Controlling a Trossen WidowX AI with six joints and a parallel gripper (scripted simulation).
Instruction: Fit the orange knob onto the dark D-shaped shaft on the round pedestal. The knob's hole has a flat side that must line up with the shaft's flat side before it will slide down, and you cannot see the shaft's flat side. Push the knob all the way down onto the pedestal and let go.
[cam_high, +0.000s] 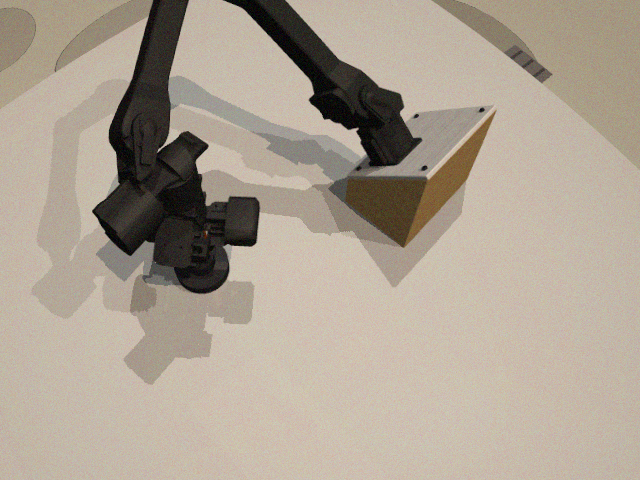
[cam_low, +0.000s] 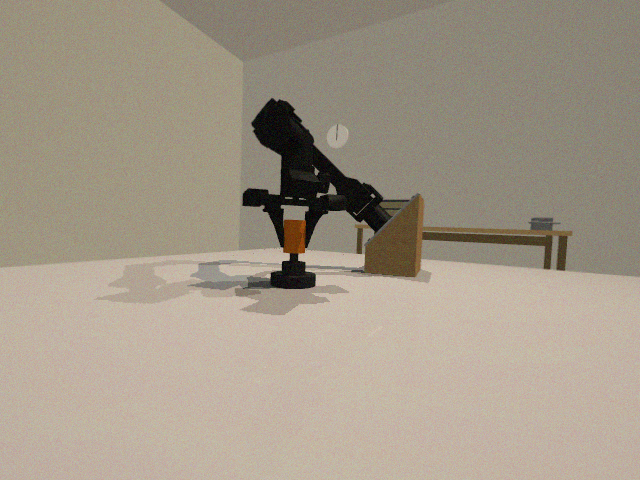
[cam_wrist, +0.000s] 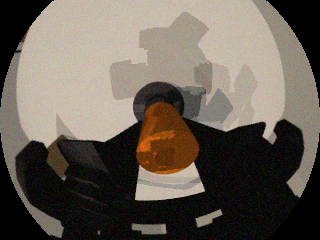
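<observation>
Now: gripper tip 2 cm below the orange knob. Round my gripper tip: round dark pedestal: 4 cm below.
</observation>
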